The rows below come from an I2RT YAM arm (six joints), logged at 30 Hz.
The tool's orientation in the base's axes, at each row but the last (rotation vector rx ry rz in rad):
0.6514, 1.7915, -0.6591
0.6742, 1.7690, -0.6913
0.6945, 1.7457, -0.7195
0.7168, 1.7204, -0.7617
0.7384, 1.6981, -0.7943
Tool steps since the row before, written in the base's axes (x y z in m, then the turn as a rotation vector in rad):
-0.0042, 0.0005, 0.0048, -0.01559, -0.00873, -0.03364
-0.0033, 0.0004, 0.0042, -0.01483, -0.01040, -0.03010
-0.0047, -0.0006, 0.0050, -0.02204, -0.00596, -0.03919
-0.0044, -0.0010, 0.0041, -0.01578, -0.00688, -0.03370
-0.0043, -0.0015, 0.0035, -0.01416, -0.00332, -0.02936
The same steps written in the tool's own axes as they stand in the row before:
-0.0033, -0.0032, -0.0044, 0.03542, -0.01291, 0.00541
-0.0031, -0.0027, -0.0035, 0.03165, -0.01394, 0.00618
-0.0037, -0.0046, -0.0036, 0.04270, -0.01529, 0.00066
-0.0030, -0.0046, -0.0027, 0.03577, -0.01176, 0.00379
-0.0025, -0.0048, -0.0019, 0.03149, -0.00901, 0.00091

